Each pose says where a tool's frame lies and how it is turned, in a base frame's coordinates. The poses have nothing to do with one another.
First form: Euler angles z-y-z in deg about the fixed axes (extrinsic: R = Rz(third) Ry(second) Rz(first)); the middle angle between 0 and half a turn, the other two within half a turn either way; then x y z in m.
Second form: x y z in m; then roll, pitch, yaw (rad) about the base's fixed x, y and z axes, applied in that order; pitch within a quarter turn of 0, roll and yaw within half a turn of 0. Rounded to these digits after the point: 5 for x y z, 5 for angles.
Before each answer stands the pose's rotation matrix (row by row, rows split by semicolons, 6 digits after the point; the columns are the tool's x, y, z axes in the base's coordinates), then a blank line. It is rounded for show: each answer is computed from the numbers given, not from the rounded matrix.
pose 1, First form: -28.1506, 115.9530, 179.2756, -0.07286, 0.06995, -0.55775
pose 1, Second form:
0.391800 0.195308 -0.899081; 0.466875 -0.884250 0.011368; -0.792793 -0.424212 -0.437634

-0.07286, 0.06995, -0.55775, -2.37177, 0.91538, 0.87261
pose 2, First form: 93.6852, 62.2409, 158.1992, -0.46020, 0.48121, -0.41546
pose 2, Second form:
-0.342818 0.455421 -0.821625; -0.937679 -0.112937 0.328640; 0.056877 0.883084 0.465755

-0.46020, 0.48121, -0.41546, 1.08546, -0.05691, -1.92130
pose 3, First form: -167.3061, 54.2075, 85.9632, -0.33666, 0.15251, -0.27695
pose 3, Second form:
0.179032 0.982185 0.057102; -0.584610 0.059521 0.809128; 0.791314 -0.178242 0.584852

-0.33666, 0.15251, -0.27695, -0.29582, -0.91296, -1.27362
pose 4, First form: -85.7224, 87.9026, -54.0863, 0.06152, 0.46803, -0.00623
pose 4, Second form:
-0.806044 0.081817 0.586173; -0.587143 0.014193 -0.809359; -0.074539 -0.996546 0.036598

0.06152, 0.46803, -0.00623, -1.53409, 0.07461, -2.51204
